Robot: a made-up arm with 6 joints. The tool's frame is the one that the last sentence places.
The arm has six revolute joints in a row. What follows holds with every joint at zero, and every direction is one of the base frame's.
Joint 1 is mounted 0.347 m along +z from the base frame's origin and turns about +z.
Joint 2 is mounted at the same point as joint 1 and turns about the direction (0, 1, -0.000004).
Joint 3 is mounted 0.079 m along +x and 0.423 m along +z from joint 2 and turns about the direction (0, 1, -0.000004).
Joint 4 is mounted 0.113 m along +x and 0.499 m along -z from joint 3 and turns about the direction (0, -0.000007, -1).
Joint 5 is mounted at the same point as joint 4 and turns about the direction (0, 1, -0.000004).
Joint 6 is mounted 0.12 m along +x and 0.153 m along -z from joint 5 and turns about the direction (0, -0.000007, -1).
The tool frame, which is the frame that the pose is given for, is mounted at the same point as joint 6; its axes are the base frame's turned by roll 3.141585, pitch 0 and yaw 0 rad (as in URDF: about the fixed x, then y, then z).
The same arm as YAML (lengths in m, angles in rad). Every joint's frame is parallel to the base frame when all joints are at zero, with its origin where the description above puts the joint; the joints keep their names.
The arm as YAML. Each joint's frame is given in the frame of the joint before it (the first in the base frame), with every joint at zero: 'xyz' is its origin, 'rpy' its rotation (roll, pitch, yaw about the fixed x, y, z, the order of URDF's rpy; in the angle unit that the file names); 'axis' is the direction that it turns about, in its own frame. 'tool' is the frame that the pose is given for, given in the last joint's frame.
units:
  length: m
  angle: rad
joints:
  - name: joint 1
    type: revolute
    origin:
      xyz: [0.0, 0.0, 0.347]
      rpy: [0.0, 0.0, 0.0]
    axis: [0.0, 0.0, 1.0]
  - name: joint 2
    type: revolute
    origin:
      xyz: [0.0, 0.0, 0.0]
      rpy: [0.0, 0.0, 0.0]
    axis: [0.0, 1.0, 0.0]
  - name: joint 3
    type: revolute
    origin:
      xyz: [0.079, 0.0, 0.423]
      rpy: [0.0, 0.0, 0.0]
    axis: [0.0, 1.0, 0.0]
  - name: joint 4
    type: revolute
    origin:
      xyz: [0.113, 0.0, -0.499]
      rpy: [0.0, 0.0, 0.0]
    axis: [0.0, 0.0, -1.0]
  - name: joint 5
    type: revolute
    origin:
      xyz: [0.0, 0.0, 0.0]
      rpy: [0.0, 0.0, 0.0]
    axis: [0.0, 1.0, 0.0]
  - name: joint 6
    type: revolute
    origin:
      xyz: [0.12, 0.0, -0.153]
      rpy: [0.0, 0.0, 0.0]
    axis: [0.0, 0.0, -1.0]
tool:
  origin:
    xyz: [0.0, 0.0, 0.0]
    rpy: [3.1416, 0.0, 0.0]

